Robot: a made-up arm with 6 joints. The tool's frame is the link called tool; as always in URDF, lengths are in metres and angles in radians.
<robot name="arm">
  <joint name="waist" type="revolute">
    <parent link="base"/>
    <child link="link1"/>
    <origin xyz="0 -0.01 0.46" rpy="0 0 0"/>
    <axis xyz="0 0 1"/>
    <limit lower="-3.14" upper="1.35"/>
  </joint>
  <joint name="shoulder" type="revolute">
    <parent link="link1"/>
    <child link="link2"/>
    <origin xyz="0 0.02 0.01" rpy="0 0 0"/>
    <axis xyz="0 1 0"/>
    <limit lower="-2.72" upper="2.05"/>
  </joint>
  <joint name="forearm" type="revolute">
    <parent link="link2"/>
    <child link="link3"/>
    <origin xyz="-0.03 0.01 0.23" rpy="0 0 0"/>
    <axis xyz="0 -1 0"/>
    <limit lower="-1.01" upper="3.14"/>
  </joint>
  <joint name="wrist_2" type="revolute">
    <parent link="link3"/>
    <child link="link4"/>
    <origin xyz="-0.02 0.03 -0.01" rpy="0 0 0"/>
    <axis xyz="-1 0 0"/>
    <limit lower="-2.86" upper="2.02"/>
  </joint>
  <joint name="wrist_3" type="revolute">
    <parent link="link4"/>
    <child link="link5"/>
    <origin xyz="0.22 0.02 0.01" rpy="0 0 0"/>
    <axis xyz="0 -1 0"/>
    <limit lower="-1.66" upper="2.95"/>
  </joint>
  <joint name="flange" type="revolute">
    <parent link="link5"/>
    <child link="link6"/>
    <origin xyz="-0.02 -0.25 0.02" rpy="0 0 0"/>
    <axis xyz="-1 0 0"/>
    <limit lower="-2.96" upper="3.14"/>
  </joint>
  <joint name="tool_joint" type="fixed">
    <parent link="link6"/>
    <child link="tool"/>
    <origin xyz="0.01 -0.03 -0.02" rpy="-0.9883 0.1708 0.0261"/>
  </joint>
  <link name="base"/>
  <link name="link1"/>
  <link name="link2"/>
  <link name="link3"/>
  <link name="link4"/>
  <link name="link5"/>
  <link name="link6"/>
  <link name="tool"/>
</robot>
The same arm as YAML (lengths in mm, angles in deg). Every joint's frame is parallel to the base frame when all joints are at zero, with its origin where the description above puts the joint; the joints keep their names.
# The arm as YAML. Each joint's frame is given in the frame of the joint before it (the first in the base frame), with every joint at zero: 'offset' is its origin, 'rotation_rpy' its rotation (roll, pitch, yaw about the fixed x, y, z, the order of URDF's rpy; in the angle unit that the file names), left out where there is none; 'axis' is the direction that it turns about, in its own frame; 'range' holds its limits. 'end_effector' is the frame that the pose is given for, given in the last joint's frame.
length_unit: mm
angle_unit: deg
chain:
  - id: waist
    offset: [0.0, -10.0, 460.0]
    axis: [0.0, 0.0, 1.0]
    range: [-179.91, 77.35]
  - id: shoulder
    offset: [0.0, 20.0, 10.0]
    axis: [0.0, 1.0, 0.0]
    range: [-155.84, 117.46]
  - id: forearm
    offset: [-30.0, 10.0, 230.0]
    axis: [0.0, -1.0, 0.0]
    range: [-57.87, 179.91]
  - id: wrist_2
    offset: [-20.0, 30.0, -10.0]
    axis: [-1.0, 0.0, 0.0]
    range: [-163.87, 115.74]
  - id: wrist_3
    offset: [220.0, 20.0, 10.0]
    axis: [0.0, -1.0, 0.0]
    range: [-95.11, 169.02]
  - id: flange
    offset: [-20.0, -250.0, 20.0]
    axis: [-1.0, 0.0, 0.0]
    range: [-169.6, 179.91]
end_effector:
  offset: [10.0, -30.0, -20.0]
  rotation_rpy: [-56.63, 9.79, 1.5]

